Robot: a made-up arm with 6 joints.
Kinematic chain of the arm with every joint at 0, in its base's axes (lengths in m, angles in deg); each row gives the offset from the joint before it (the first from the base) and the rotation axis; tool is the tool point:
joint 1: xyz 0 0 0.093 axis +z
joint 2: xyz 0 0.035 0 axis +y
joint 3: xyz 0 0 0.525 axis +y
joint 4: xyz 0 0 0.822 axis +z
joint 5: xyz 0 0 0 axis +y
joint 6: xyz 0 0 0.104 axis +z
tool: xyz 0 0 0
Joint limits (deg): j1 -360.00..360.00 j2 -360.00..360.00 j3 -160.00..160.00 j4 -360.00..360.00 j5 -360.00..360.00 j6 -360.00..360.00
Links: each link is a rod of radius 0.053 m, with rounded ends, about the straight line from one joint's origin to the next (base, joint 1, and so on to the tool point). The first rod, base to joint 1, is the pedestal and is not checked.
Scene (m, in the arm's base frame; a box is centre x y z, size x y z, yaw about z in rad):
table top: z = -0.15
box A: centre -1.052 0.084 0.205 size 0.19 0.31 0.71 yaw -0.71
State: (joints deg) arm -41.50 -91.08 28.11 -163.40 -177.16 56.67
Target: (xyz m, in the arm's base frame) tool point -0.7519 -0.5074 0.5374
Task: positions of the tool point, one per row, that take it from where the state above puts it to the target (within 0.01 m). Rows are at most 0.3 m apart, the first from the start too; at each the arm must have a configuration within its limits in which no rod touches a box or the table.
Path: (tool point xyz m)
1: -0.8222 0.6901 0.6444
2: -0.7512 0.5631 0.8517
3: -0.6345 0.4268 1.0274
4: -0.7744 0.2855 0.9380
5: -0.8650 0.1002 0.8413
6: -0.8930 -0.1093 0.7405
7: -0.8539 -0.3195 0.6382
8: -0.7518 -0.5074 0.5375

